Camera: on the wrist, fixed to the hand. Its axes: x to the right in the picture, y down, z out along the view.
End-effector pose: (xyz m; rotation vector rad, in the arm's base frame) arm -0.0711 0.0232 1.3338 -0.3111 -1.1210 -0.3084
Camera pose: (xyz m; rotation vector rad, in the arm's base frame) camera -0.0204 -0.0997 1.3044 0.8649 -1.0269 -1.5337
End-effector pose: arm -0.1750 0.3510 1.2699 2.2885 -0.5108 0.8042
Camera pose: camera -0.1653 0.4847 1.2935 1.9446 1.3660 0.1643
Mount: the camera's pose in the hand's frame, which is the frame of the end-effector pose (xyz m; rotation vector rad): 0.0040 -0.0899 -0.1021 0.2205 0.1534 -1.5727
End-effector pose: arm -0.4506 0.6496 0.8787 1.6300 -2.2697 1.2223
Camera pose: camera -0.4143 0.7025 0.9987 2.3061 -0.2630 0.9431
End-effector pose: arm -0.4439 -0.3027 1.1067 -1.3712 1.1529 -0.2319
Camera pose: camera -0.4751 -0.3948 1.2019 -1.7871 -0.0967 -1.5225
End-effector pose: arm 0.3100 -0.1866 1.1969 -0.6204 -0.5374 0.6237
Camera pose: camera 0.4094 -0.2791 1.1875 0.0832 -0.6272 -0.8394
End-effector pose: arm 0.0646 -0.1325 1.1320 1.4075 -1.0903 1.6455
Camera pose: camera 0.1048 -0.0031 1.1442 1.5057 0.3980 0.6207
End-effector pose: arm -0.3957 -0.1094 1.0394 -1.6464 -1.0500 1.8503
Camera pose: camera -0.3112 -0.0267 1.1068 -0.3813 -1.3397 0.6796
